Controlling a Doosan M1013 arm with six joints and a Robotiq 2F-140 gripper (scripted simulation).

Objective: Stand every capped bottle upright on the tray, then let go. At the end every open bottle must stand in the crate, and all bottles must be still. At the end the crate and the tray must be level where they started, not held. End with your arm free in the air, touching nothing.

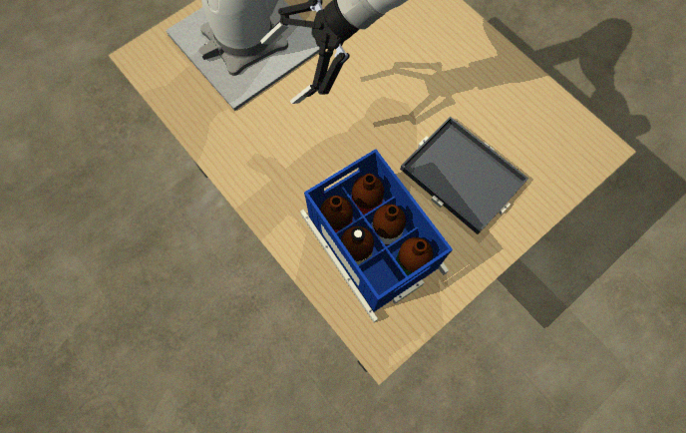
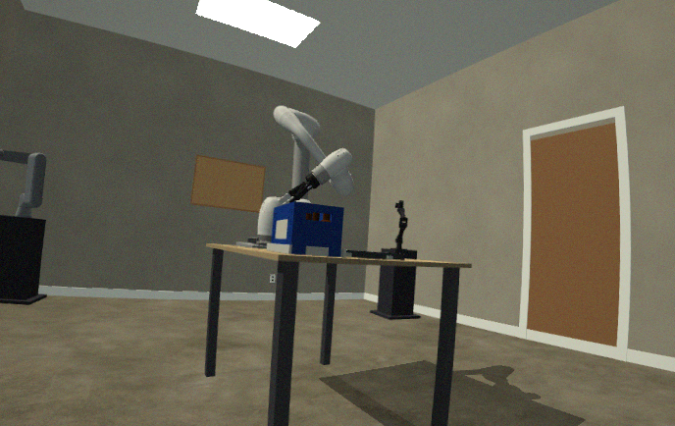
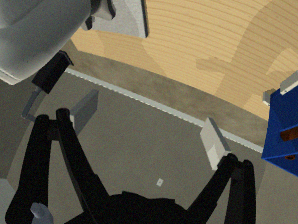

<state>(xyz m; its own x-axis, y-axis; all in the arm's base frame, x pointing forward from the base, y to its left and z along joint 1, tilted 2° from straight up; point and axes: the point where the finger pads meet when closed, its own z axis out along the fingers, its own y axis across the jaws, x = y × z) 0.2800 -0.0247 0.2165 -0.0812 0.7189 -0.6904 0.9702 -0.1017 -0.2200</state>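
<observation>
My hand is 39 cm short of the capped bottle, 6 cm to the left of it and 14 cm above it. The rest, counted from my hand: blue crate: 39 cm ahead, 1 cm to the right, 14 cm below; dark grey tray: 36 cm ahead, 28 cm to the left, 21 cm below; uncapped bottle: 38 cm ahead, 3 cm to the left, 14 cm below.
</observation>
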